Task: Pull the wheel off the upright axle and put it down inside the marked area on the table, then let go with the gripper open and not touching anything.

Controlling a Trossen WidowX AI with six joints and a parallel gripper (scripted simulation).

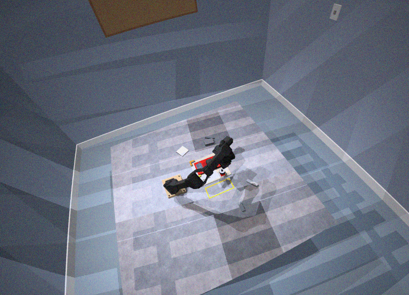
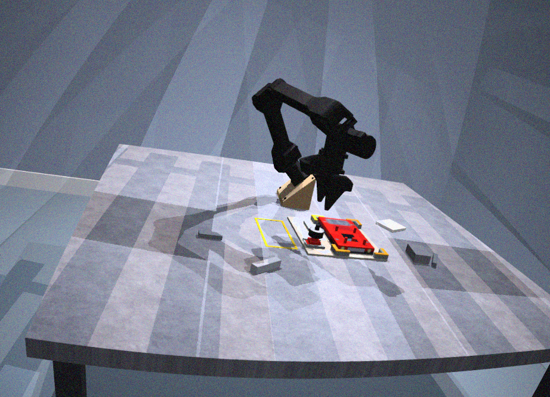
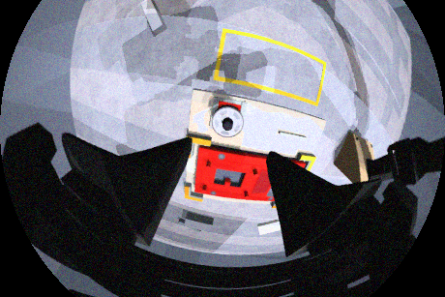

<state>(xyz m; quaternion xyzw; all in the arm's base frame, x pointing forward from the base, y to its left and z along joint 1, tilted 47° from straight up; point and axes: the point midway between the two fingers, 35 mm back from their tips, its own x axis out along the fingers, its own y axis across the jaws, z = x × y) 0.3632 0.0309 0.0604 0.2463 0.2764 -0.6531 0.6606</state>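
My gripper tip is 70 mm above the dark wheel. Also, from my gripper tip: upright axle: 80 mm below; then white plate: 220 mm behind, 320 mm to the left, 110 mm below.
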